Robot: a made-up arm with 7 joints. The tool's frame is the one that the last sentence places. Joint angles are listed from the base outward.
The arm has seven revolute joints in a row. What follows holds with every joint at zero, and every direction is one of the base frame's.
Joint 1 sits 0.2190 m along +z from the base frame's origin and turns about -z.
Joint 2 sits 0.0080 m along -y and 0.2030 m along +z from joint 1 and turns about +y.
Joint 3 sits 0.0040 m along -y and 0.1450 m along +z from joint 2 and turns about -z.
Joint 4 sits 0.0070 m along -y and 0.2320 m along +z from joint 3 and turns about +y.
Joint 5 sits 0.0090 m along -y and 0.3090 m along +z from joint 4 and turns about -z.
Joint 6 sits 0.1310 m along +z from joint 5 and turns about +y.
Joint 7 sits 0.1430 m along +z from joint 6 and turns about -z.
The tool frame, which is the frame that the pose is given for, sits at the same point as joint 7; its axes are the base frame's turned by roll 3.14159, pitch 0.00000 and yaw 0.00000 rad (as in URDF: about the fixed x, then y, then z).
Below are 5 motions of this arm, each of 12 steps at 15 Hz.
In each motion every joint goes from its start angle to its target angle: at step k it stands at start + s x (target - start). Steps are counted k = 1, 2, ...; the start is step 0. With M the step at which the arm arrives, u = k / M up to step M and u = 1 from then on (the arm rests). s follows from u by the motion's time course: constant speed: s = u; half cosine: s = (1 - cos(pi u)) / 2; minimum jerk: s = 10 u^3 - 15 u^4 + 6 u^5.
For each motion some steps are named. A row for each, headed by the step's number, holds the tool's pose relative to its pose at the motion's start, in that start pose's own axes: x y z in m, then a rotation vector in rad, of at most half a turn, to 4 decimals.
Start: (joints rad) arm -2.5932 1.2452 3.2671 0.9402 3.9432 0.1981 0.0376
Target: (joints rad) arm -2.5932 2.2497 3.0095 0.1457 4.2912 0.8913 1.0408
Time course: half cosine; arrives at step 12
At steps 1, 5, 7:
1: 0.0172 -0.0156 0.0030 -0.0212 -0.0337 0.0228
5: 0.3460 -0.3044 0.2182 -0.6001 -0.6095 0.5385
7: 0.5072 -0.4259 0.5210 -1.1756 -0.8547 0.9220

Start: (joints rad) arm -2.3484 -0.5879 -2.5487 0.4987 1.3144 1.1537 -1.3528
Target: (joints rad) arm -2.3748 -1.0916 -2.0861 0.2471 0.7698 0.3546 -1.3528
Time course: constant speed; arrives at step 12
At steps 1, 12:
1: 0.0154 -0.0217 0.0042 -0.0678 0.0079 0.0117
12: 0.2189 -0.2369 0.1659 -0.9315 0.0733 0.1233

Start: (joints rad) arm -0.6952 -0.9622 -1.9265 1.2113 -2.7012 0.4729 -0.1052
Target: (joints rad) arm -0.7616 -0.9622 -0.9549 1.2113 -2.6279 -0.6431 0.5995
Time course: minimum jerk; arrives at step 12
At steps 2, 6, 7, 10, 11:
2: -0.0090 -0.0165 0.0035 -0.0239 0.0491 0.0509
6: -0.0738 -0.2445 0.1157 -0.3163 0.7509 0.6157
7: -0.0700 -0.3138 0.1775 -0.4016 1.0085 0.7446
10: -0.0239 -0.4215 0.3280 -0.5491 1.5635 0.8746
11: -0.0170 -0.4290 0.3438 -0.5614 1.6191 0.8760

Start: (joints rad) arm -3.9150 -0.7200 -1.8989 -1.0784 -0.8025 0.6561 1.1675
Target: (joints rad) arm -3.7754 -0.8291 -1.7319 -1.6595 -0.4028 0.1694 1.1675
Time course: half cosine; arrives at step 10
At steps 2, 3, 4, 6, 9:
2: -0.0255 -0.0031 0.0044 0.0486 0.0363 0.0644
3: -0.0558 -0.0083 0.0114 0.1048 0.0834 0.1362
4: -0.0948 -0.0170 0.0233 0.1758 0.1501 0.2219
6: -0.1816 -0.0451 0.0629 0.3335 0.3247 0.3909
9: -0.2663 -0.0845 0.1247 0.4993 0.5388 0.5305

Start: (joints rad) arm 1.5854 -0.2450 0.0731 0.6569 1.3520 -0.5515 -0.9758
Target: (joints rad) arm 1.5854 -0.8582 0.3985 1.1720 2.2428 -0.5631 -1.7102
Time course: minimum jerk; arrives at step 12
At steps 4, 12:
4: -0.0286 0.0256 0.0382 -0.0053 -0.1094 0.0554
12: -0.1061 0.1348 0.2697 0.2193 -0.5461 0.1074

